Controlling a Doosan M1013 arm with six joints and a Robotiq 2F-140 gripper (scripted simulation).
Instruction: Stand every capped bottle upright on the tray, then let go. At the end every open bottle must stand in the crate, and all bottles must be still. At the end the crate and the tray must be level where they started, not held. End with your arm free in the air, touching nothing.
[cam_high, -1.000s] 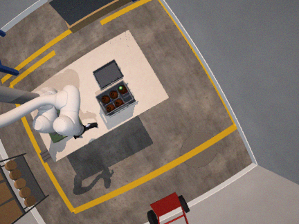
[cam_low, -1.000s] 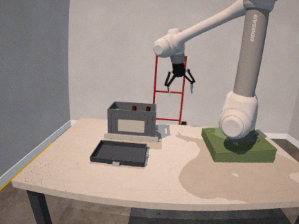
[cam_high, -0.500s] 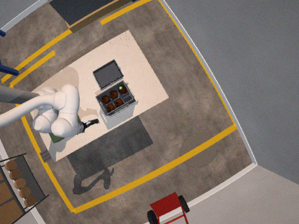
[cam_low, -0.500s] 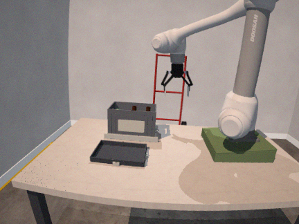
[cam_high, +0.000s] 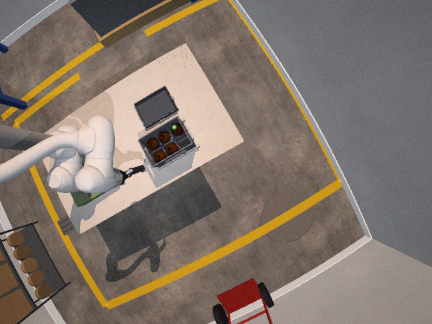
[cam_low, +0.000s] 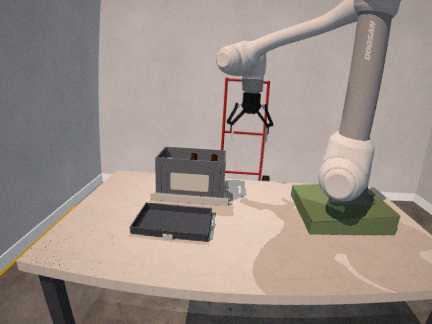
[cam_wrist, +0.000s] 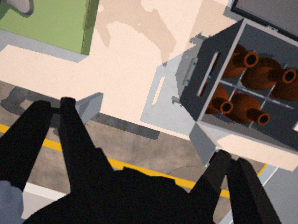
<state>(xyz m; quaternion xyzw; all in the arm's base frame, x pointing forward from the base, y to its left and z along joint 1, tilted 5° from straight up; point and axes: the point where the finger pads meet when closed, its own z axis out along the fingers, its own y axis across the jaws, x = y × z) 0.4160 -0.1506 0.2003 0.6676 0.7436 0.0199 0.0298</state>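
Right now my hand is 30 cm short of the bottle, 17 cm to the right of it and 15 cm above it. From my hand the other things lie so: dark tray: 22 cm ahead, 39 cm to the left, 22 cm below; crate: 22 cm ahead, 11 cm to the left, 15 cm below.
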